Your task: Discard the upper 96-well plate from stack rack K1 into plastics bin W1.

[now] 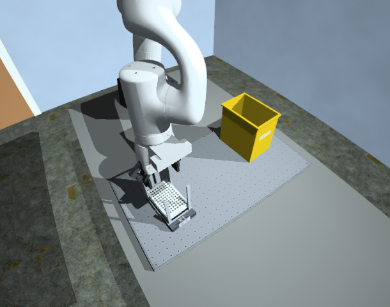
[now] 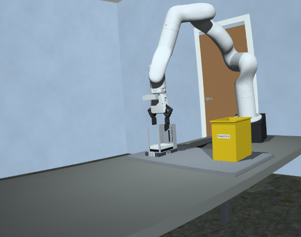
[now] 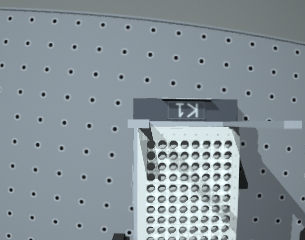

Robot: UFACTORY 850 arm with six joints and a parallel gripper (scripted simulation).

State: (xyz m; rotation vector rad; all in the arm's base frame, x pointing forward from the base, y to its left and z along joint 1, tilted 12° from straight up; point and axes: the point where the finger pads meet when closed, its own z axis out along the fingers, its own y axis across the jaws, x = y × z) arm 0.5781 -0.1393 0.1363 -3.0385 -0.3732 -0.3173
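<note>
Now: the white 96-well plate 13 cm below my hand. The rest, counted from my hand: black 96-well plate 14 cm below; yellow plastics bin 39 cm to the left, 13 cm behind, 8 cm below.
</note>
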